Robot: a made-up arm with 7 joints.
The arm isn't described. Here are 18 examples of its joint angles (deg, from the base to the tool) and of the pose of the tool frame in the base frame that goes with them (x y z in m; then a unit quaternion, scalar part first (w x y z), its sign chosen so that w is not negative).
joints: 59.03 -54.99 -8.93 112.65 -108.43 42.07 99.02
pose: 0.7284 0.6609 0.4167 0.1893 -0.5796 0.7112 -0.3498
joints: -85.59 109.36 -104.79 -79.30 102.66 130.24 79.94
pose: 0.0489 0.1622 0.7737 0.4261 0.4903 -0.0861 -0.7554
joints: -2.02 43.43 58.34 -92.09 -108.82 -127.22 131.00
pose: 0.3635 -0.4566 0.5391 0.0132 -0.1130 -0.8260 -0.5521
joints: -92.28 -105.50 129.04 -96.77 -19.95 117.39 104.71
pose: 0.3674 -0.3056 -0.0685 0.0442 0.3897 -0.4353 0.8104
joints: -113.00 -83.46 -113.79 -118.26 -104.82 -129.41 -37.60
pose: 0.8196 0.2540 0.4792 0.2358 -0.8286 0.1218 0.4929
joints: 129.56 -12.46 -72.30 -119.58 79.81 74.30 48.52
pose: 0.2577 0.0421 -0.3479 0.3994 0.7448 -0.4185 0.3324
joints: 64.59 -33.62 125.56 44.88 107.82 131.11 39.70
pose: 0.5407 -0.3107 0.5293 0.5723 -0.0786 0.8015 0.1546
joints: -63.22 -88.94 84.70 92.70 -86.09 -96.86 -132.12
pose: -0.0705 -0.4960 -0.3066 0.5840 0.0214 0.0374 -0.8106
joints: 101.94 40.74 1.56 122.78 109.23 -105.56 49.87
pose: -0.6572 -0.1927 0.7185 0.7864 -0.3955 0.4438 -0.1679
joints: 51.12 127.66 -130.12 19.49 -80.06 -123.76 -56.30
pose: -0.5432 -0.2230 -0.0223 0.8731 0.0840 0.2401 -0.4160
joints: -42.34 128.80 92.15 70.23 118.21 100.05 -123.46
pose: 0.1892 0.1909 0.0110 0.2564 -0.8051 0.1840 0.5022
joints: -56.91 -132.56 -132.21 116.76 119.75 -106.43 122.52
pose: -0.0367 -0.7011 0.2135 0.7271 -0.6848 -0.0093 -0.0479
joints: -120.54 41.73 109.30 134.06 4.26 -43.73 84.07
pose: 0.5399 -0.4543 0.7316 0.3095 -0.3314 0.8665 0.2088
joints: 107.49 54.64 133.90 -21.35 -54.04 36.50 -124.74
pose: -0.2244 0.0870 0.6146 0.2954 0.0293 0.0557 0.9533
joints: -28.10 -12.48 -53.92 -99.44 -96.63 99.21 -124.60
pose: 0.6675 -0.0496 0.5823 0.6499 0.5597 -0.2055 0.4713
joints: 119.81 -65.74 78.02 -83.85 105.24 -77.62 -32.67
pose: -0.6152 0.6998 0.4978 0.0792 0.8349 0.4981 0.2203
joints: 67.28 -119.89 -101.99 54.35 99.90 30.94 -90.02
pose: -0.1694 0.1120 -0.0855 0.3868 -0.0375 0.8675 -0.3104
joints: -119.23 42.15 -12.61 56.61 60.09 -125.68 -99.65
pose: 0.1677 -0.8916 0.2872 0.1513 0.3560 -0.8693 -0.3077
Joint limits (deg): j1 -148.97..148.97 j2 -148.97..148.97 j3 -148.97..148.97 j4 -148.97..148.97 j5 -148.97..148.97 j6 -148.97..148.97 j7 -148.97..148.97
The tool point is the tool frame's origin. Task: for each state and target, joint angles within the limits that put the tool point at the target. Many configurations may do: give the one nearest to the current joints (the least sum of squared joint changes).
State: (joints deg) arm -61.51 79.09 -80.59 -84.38 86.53 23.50 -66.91
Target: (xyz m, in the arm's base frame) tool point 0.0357 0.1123 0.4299
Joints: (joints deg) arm -68.42 93.18 -81.42 -108.22 84.66 -0.42 -103.18
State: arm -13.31 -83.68 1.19 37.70 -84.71 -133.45 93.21
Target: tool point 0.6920 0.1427 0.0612
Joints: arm 10.37 -118.95 7.94 66.61 -99.60 -148.97 104.41
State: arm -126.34 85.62 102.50 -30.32 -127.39 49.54 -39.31
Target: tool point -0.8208 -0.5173 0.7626
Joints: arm -144.72 87.82 109.99 -76.34 -96.05 100.75 -33.37
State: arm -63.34 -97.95 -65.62 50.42 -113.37 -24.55 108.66
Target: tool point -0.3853 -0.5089 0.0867
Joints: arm -59.73 -87.96 -48.54 19.50 -129.58 -48.44 131.58
